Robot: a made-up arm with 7 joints.
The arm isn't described. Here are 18 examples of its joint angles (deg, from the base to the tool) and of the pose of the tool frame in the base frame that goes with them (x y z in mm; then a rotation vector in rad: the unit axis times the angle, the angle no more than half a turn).
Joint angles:
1: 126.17 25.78 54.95 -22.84 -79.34 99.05 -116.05
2: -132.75 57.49 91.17 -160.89 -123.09 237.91 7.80
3: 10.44 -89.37 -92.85 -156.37 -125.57 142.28 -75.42
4: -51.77 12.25 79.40 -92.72 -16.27 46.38 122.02
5: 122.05 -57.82 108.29 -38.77 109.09 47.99 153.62
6: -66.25 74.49 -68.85 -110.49 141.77 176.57 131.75
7: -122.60 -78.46 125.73 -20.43 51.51 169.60 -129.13
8: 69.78 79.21 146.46 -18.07 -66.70 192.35 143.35
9: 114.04 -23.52 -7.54 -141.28 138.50 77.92 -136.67
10: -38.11 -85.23 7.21 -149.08 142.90 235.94 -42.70
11: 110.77 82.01 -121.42 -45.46 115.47 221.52 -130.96
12: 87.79 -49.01 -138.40 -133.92 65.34 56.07 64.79
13: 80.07 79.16 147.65 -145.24 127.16 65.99 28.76
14: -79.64 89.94 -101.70 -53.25 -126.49 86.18 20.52
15: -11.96 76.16 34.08 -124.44 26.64 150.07 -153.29
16: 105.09 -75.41 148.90 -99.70 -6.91 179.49 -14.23
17: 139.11 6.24 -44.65 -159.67 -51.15 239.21 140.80
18: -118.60 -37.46 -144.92 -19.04 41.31 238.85 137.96
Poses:
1: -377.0 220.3 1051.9 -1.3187 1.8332 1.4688
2: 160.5 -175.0 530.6 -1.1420 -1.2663 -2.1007
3: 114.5 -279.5 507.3 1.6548 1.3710 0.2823
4: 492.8 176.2 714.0 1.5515 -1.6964 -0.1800
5: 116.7 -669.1 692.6 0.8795 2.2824 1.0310
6: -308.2 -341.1 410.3 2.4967 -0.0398 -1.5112
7: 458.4 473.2 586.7 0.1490 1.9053 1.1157
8: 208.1 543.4 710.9 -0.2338 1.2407 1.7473
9: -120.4 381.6 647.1 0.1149 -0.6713 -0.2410
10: -37.4 35.1 744.0 -0.2562 2.3189 -1.7086
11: 21.5 518.3 729.1 0.0655 0.4543 2.0914
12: 315.6 -235.4 264.8 -0.2297 0.6448 1.8186
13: -211.9 -39.6 830.3 -0.8848 0.1345 -1.4592
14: -279.3 -657.9 552.8 -0.4608 0.8087 -1.8701
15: 328.3 188.2 88.8 -0.7761 -1.9207 -0.4315
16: -100.9 -517.1 170.4 2.3235 -1.3582 -0.4756
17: -62.7 293.2 513.9 -2.0848 -0.2656 0.9188
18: 174.4 379.8 857.1 0.5998 0.8259 1.1692
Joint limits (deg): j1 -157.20..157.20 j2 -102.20..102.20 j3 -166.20..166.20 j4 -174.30..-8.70 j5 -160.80..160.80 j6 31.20..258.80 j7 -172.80..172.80
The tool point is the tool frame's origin. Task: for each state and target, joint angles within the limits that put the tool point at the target. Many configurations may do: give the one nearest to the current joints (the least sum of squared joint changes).
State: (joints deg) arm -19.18 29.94 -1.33 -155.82 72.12 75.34 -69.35
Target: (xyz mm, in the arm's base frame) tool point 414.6 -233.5 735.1
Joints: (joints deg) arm -24.47 -11.59 -6.39 -114.57 73.74 78.26 -69.35
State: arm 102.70 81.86 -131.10 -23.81 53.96 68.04 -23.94
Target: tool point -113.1 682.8 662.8
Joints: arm 112.01 81.84 -132.47 -16.59 53.87 65.93 -23.94
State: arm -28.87 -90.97 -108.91 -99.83 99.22 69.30 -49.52
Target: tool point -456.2 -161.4 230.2
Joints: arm -48.99 -85.14 -122.50 -117.55 97.39 69.17 -49.52
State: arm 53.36 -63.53 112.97 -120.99 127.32 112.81 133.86
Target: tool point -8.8 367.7 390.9
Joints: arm 5.02 -73.07 104.14 -148.11 128.10 112.62 133.86
